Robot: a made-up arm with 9 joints.
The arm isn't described. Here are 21 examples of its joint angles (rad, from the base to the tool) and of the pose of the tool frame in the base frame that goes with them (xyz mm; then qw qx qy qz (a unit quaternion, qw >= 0)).
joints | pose
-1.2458 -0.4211 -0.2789 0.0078 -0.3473 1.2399 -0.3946 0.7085 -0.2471 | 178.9 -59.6 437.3 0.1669 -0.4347 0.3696 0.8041
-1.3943 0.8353 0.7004 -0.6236 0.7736 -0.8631 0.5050 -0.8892 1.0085 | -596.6 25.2 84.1 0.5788 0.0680 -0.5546 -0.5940
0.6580 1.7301 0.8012 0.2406 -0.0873 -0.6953 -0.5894 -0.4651 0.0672 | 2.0 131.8 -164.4 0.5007 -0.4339 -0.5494 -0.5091
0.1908 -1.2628 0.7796 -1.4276 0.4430 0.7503 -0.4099 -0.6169 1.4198 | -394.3 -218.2 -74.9 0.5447 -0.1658 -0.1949 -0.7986
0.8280 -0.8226 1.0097 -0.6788 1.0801 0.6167 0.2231 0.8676 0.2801 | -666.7 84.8 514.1 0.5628 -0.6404 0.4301 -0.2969
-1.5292 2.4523 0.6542 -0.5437 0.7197 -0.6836 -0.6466 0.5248 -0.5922 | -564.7 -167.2 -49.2 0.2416 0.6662 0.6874 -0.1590
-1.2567 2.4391 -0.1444 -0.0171 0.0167 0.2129 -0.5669 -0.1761 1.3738 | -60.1 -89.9 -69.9 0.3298 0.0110 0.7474 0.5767
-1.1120 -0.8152 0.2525 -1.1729 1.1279 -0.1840 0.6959 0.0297 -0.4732 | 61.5 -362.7 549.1 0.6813 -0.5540 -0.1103 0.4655
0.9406 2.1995 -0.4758 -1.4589 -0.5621 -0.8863 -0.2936 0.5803 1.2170 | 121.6 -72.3 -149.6 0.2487 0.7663 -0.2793 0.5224
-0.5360 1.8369 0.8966 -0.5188 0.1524 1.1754 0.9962 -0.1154 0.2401 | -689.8 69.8 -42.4 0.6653 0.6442 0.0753 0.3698
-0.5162 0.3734 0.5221 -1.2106 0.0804 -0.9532 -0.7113 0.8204 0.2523 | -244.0 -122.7 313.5 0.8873 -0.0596 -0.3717 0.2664
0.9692 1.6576 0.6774 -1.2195 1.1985 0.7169 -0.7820 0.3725 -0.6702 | 284.8 406.6 205.0 0.1585 0.7185 -0.6110 -0.2920
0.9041 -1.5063 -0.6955 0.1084 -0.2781 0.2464 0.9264 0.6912 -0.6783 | -47.3 -532.9 -44.7 0.3646 0.3631 0.4946 0.7004
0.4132 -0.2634 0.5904 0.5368 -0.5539 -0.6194 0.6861 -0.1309 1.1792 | -17.3 67.5 544.1 0.2442 -0.1973 0.4634 -0.8287
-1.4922 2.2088 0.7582 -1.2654 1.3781 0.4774 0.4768 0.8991 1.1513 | -724.3 -553.2 -79.9 0.8337 0.2088 0.4088 0.3071
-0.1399 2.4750 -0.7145 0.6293 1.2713 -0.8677 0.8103 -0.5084 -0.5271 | 237.5 -277.2 150.4 0.7122 0.1729 0.5049 0.4560
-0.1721 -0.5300 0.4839 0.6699 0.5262 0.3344 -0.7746 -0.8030 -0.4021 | -202.7 29.1 422.4 0.6146 -0.0374 0.1847 -0.7660
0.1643 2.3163 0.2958 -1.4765 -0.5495 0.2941 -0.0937 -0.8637 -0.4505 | -59.6 347.7 -13.5 0.0135 0.7679 -0.4704 0.4347
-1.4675 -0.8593 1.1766 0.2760 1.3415 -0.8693 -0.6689 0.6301 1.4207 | -4.6 -80.7 216.3 0.5200 0.0849 -0.3576 -0.7710
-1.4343 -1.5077 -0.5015 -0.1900 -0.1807 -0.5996 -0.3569 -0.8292 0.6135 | -122.0 316.3 380.5 0.5477 -0.6249 0.5546 -0.0433
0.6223 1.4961 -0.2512 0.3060 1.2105 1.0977 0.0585 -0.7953 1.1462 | -78.8 116.3 -102.9 0.8680 0.2079 0.0119 -0.4508
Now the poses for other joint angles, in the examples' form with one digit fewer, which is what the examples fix.
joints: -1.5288 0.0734 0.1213 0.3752 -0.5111 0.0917 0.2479 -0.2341 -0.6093
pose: -299 -172 486 0.812 -0.393 0.333 0.277
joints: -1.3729 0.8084 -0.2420 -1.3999 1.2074 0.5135 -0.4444 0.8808 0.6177
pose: -446 122 749 0.179 0.633 0.547 -0.518
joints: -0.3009 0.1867 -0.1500 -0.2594 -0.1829 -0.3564 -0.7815 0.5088 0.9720
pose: -248 119 186 0.701 -0.435 -0.165 -0.540
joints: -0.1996 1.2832 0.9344 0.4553 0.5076 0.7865 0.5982 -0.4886 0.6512
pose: -435 150 -115 0.374 0.618 0.116 0.682
